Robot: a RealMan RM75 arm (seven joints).
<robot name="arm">
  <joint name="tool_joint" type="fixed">
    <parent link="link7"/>
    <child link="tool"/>
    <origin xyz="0 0 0" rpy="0 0 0"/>
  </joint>
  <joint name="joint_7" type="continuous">
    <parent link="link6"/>
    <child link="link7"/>
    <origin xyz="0 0 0.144" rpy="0 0 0"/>
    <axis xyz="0 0 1"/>
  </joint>
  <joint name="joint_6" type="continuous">
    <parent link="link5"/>
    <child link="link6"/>
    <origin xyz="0 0 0" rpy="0 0 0"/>
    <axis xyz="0 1 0"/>
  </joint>
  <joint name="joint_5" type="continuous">
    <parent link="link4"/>
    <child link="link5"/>
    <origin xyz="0 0 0.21" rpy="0 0 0"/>
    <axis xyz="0 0 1"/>
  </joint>
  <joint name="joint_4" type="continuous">
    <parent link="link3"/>
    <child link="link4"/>
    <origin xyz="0 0 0" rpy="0 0 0"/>
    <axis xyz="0 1 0"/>
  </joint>
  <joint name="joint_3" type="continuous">
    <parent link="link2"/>
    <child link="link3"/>
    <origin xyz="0 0 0.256" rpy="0 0 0"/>
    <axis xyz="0 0 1"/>
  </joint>
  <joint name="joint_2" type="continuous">
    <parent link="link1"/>
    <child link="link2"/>
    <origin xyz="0 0 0" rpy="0 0 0"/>
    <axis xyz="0 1 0"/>
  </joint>
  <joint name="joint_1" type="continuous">
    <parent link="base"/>
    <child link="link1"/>
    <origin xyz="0 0 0.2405" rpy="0 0 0"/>
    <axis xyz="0 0 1"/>
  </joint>
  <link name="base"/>
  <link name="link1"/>
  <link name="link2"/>
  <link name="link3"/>
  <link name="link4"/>
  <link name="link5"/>
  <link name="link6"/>
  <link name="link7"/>
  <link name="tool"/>
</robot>
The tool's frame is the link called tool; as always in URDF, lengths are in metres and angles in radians. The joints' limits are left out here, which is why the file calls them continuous.
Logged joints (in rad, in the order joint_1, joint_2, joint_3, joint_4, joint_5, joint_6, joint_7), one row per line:
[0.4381, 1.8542, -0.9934, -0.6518, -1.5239, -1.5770, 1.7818]
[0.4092, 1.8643, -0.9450, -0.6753, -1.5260, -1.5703, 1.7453]
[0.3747, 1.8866, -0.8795, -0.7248, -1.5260, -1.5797, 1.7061]
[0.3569, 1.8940, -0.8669, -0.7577, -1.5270, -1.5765, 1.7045]
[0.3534, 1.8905, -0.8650, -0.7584, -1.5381, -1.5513, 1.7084]
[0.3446, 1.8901, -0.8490, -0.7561, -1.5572, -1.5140, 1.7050]
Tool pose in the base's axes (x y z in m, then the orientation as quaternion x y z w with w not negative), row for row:
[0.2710, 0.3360, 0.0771, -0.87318, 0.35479, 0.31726, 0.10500]
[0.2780, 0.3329, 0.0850, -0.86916, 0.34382, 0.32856, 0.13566]
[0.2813, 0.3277, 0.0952, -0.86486, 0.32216, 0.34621, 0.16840]
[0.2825, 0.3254, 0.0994, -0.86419, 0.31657, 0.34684, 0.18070]
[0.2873, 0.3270, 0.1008, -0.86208, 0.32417, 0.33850, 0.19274]
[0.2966, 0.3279, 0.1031, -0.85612, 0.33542, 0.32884, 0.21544]
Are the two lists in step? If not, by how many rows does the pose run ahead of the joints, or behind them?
They are in step.
